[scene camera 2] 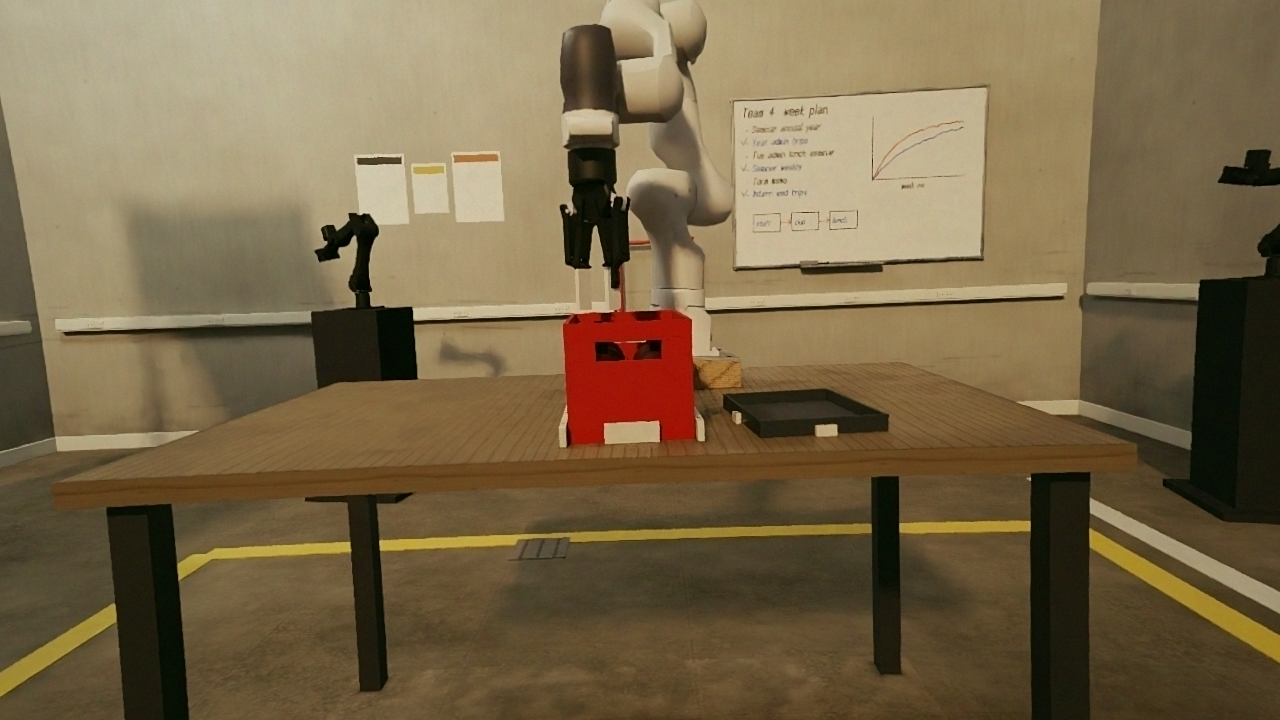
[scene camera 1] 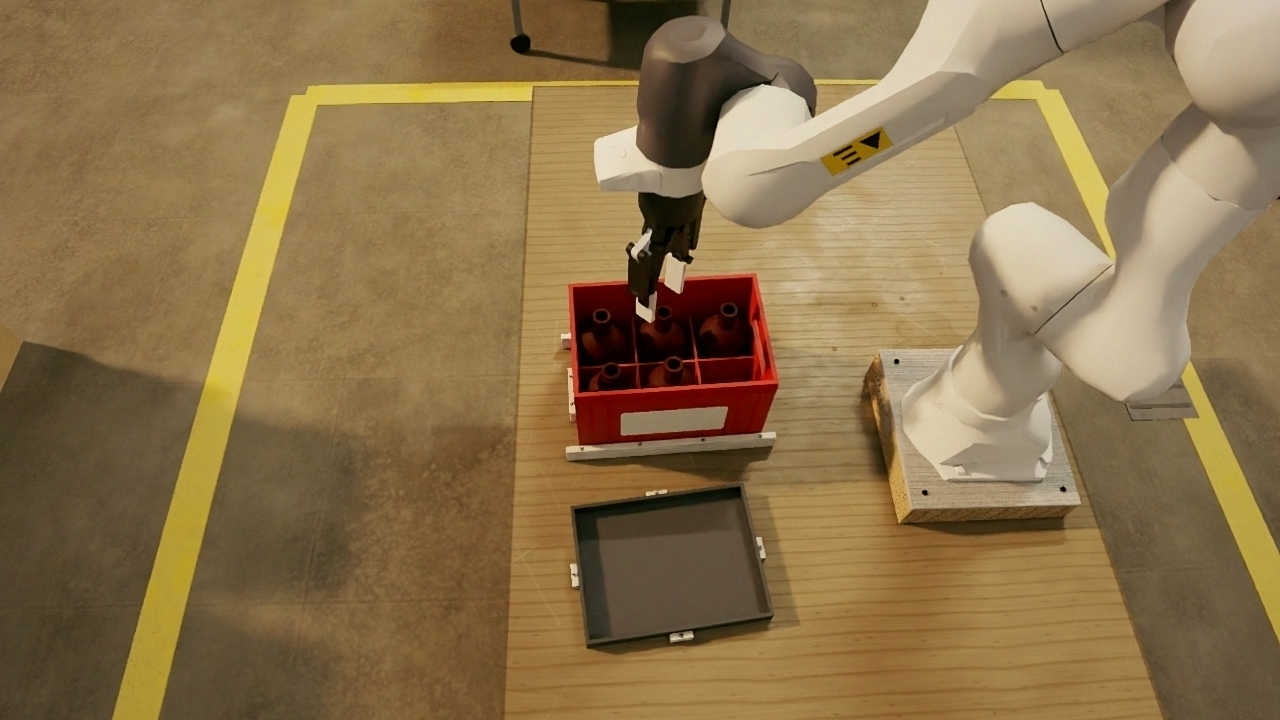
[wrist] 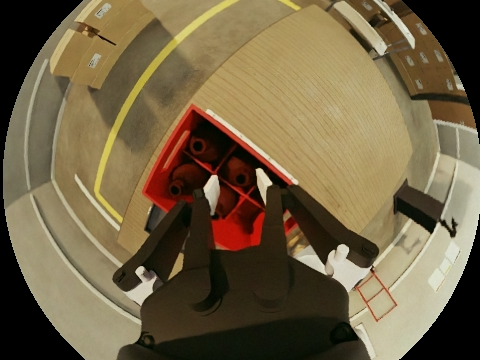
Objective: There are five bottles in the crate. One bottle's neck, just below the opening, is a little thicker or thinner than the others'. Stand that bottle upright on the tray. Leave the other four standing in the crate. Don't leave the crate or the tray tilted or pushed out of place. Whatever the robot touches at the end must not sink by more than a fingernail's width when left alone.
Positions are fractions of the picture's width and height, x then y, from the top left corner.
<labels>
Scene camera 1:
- gripper: 0.52,0.42
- dark tray: 0.51,0.78
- glass bottle: 0.53,0.52
</labels>
